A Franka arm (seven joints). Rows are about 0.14 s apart.
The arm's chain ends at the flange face. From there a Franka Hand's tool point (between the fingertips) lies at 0.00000 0.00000 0.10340 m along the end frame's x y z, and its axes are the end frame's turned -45 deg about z.
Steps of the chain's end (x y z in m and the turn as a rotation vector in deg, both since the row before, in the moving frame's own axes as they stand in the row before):
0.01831 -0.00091 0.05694 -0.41 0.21 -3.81
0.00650 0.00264 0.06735 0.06 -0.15 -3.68
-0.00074 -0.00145 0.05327 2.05 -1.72 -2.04
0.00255 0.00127 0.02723 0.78 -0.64 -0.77
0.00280 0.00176 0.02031 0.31 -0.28 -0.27
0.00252 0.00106 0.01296 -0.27 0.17 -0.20
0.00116 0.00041 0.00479 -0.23 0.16 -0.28
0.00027 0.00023 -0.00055 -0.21 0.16 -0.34
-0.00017 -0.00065 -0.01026 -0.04 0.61 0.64
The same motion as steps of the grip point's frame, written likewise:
0.01336 0.01310 0.05694 -0.44 -0.14 -3.81
0.00261 0.00620 0.06735 0.15 -0.06 -3.68
0.00084 -0.00636 0.05316 2.67 0.23 -2.04
0.00107 0.00089 0.02721 1.00 0.10 -0.77
0.00077 0.00247 0.02031 0.42 0.02 -0.27
0.00091 0.00309 0.01296 -0.31 -0.07 -0.20
0.00044 0.00161 0.00479 -0.28 -0.05 -0.28
-0.00003 0.00083 -0.00055 -0.26 -0.04 -0.34
0.00106 0.00025 -0.01027 -0.46 0.40 0.64

